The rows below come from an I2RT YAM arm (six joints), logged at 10 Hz.
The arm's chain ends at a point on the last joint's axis. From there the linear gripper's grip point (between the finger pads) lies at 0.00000 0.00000 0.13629 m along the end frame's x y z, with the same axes.
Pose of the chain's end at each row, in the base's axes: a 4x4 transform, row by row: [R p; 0 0 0 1], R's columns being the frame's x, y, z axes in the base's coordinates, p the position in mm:
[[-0.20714, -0.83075, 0.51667, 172.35], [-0.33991, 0.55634, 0.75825, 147.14], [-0.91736, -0.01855, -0.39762, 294.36], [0, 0, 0, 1]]
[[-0.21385, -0.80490, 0.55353, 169.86], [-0.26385, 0.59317, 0.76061, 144.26], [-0.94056, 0.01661, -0.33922, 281.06], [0, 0, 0, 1]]
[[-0.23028, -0.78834, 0.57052, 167.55], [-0.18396, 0.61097, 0.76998, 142.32], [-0.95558, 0.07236, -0.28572, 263.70], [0, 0, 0, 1]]
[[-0.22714, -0.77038, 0.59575, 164.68], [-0.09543, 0.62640, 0.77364, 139.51], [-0.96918, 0.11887, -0.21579, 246.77], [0, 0, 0, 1]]
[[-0.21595, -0.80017, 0.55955, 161.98], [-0.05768, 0.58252, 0.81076, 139.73], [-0.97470, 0.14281, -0.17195, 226.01], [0, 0, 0, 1]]
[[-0.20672, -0.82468, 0.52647, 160.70], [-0.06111, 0.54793, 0.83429, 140.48], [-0.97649, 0.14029, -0.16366, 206.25], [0, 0, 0, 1]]
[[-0.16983, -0.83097, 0.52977, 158.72], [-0.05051, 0.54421, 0.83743, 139.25], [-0.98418, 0.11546, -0.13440, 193.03], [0, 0, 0, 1]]
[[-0.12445, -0.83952, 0.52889, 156.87], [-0.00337, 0.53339, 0.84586, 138.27], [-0.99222, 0.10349, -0.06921, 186.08], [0, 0, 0, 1]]
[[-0.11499, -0.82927, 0.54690, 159.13], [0.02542, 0.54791, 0.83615, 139.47], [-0.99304, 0.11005, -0.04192, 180.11], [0, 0, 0, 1]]
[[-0.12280, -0.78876, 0.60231, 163.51], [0.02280, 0.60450, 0.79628, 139.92], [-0.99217, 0.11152, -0.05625, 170.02], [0, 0, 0, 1]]
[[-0.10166, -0.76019, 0.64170, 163.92], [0.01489, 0.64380, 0.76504, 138.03], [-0.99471, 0.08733, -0.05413, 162.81], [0, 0, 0, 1]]
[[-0.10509, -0.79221, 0.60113, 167.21], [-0.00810, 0.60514, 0.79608, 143.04], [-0.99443, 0.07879, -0.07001, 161.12], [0, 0, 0, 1]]
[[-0.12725, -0.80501, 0.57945, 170.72], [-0.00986, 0.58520, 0.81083, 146.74], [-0.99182, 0.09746, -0.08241, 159.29], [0, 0, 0, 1]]
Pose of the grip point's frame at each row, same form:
[[-0.20714, -0.83075, 0.51667, 242.77], [-0.33991, 0.55634, 0.75825, 250.48], [-0.91736, -0.01855, -0.39762, 240.17], [0, 0, 0, 1]]
[[-0.21385, -0.80490, 0.55353, 245.30], [-0.26385, 0.59317, 0.76061, 247.92], [-0.94056, 0.01661, -0.33922, 234.83], [0, 0, 0, 1]]
[[-0.23028, -0.78834, 0.57052, 245.31], [-0.18396, 0.61097, 0.76998, 247.26], [-0.95558, 0.07236, -0.28572, 224.76], [0, 0, 0, 1]]
[[-0.22714, -0.77038, 0.59575, 245.87], [-0.09543, 0.62640, 0.77364, 244.95], [-0.96918, 0.11887, -0.21579, 217.36], [0, 0, 0, 1]]
[[-0.21595, -0.80017, 0.55955, 238.24], [-0.05768, 0.58252, 0.81076, 250.23], [-0.97470, 0.14281, -0.17195, 202.57], [0, 0, 0, 1]]
[[-0.20672, -0.82468, 0.52647, 232.45], [-0.06111, 0.54793, 0.83429, 254.19], [-0.97649, 0.14029, -0.16366, 183.94], [0, 0, 0, 1]]
[[-0.16983, -0.83097, 0.52977, 230.92], [-0.05051, 0.54421, 0.83743, 253.38], [-0.98418, 0.11546, -0.13440, 174.71], [0, 0, 0, 1]]
[[-0.12445, -0.83952, 0.52889, 228.95], [-0.00337, 0.53339, 0.84586, 253.55], [-0.99222, 0.10349, -0.06921, 176.65], [0, 0, 0, 1]]
[[-0.11499, -0.82927, 0.54690, 233.67], [0.02542, 0.54791, 0.83615, 253.43], [-0.99304, 0.11005, -0.04192, 174.40], [0, 0, 0, 1]]
[[-0.12280, -0.78876, 0.60231, 245.60], [0.02280, 0.60450, 0.79628, 248.45], [-0.99217, 0.11152, -0.05625, 162.35], [0, 0, 0, 1]]
[[-0.10166, -0.76019, 0.64170, 251.38], [0.01489, 0.64380, 0.76504, 242.30], [-0.99471, 0.08733, -0.05413, 155.43], [0, 0, 0, 1]]
[[-0.10509, -0.79221, 0.60113, 249.14], [-0.00810, 0.60514, 0.79608, 251.54], [-0.99443, 0.07879, -0.07001, 151.58], [0, 0, 0, 1]]
[[-0.12725, -0.80501, 0.57945, 249.69], [-0.00986, 0.58520, 0.81083, 257.25], [-0.99182, 0.09746, -0.08241, 148.06], [0, 0, 0, 1]]

